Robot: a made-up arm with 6 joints.
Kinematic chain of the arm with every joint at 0, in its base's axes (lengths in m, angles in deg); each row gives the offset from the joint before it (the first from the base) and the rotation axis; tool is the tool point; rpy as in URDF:
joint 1: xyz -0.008 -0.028 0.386 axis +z
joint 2: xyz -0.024 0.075 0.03 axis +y
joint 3: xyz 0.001 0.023 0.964 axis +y
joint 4: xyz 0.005 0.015 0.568 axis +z
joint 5: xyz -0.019 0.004 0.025 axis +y
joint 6: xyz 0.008 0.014 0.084 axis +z
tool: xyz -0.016 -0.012 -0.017 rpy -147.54 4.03 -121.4
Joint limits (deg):
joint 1: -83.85..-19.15
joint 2: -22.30..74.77
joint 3: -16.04..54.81
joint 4: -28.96..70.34
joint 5: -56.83..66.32
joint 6: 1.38..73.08
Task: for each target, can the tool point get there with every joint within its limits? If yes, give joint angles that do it. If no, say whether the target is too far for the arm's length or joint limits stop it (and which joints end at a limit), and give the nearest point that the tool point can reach.
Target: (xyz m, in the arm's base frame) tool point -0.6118 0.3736 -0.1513
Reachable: no: joint limits stop it (at a limit: joint 2, joint 3, joint 5, joint 6) | nearest point -0.7086 0.4380 1.7509 | short by 1.906 m
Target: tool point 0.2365 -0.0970 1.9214
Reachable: yes | joints -44.70 -6.19 36.91 36.94 30.54 42.19
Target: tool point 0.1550 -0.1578 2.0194
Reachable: yes | joints -70.29 4.31 5.64 -10.87 14.45 67.50
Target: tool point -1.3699 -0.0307 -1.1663
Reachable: no: too far | nearest point 0.2244 -1.3546 0.2458 | short by 2.508 m
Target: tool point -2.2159 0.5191 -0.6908
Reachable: no: too far | nearest point -0.7613 0.3434 1.7512 | short by 2.848 m
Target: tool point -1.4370 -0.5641 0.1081
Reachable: no: joint limits stop it (at a limit: joint 1, joint 2, joint 3, joint 4, joint 5) | nearest point 0.1826 -1.4193 0.2892 | short by 1.840 m
